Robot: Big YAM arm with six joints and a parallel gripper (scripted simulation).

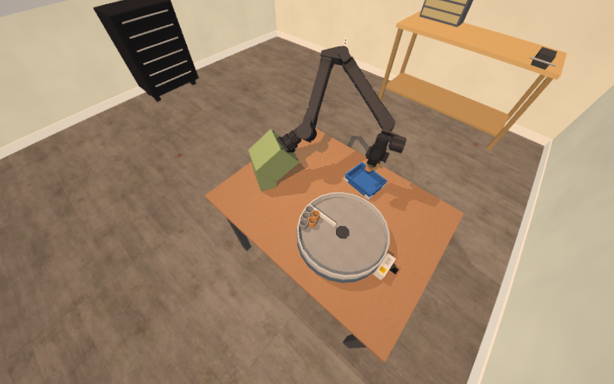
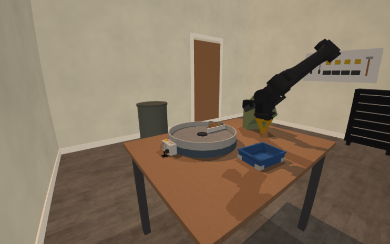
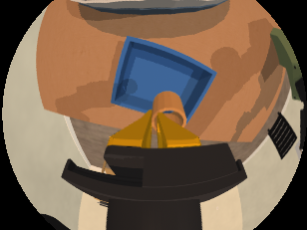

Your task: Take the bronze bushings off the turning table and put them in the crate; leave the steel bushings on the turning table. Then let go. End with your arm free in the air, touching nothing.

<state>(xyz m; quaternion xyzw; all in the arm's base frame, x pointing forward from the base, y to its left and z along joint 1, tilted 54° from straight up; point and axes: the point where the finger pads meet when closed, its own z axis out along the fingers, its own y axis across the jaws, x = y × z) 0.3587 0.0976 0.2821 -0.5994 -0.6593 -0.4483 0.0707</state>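
Now: the blue crate 130 mm below my hand and 10 mm behind it. From my hand the other things lie so: grey turning table 350 mm to the right, 120 mm ahead, 100 mm below.
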